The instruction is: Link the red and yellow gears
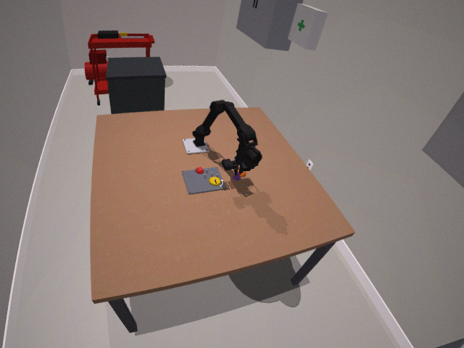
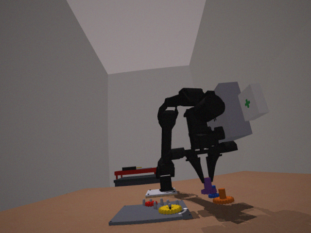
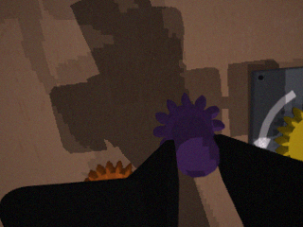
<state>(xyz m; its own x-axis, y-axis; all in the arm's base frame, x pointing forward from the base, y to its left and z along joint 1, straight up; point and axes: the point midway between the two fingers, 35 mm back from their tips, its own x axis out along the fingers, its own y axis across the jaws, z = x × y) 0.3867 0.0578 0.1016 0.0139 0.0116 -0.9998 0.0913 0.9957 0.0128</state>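
My gripper tip is 150 mm to the left of the red gear, 140 mm past it and 60 mm above it. The rest, counted from my gripper tip: white arrow (70 mm to the right, 70 mm below, 30 mm behind); orange gear (70 mm to the left, 70 mm behind, 60 mm below); purple gear (10 mm below).
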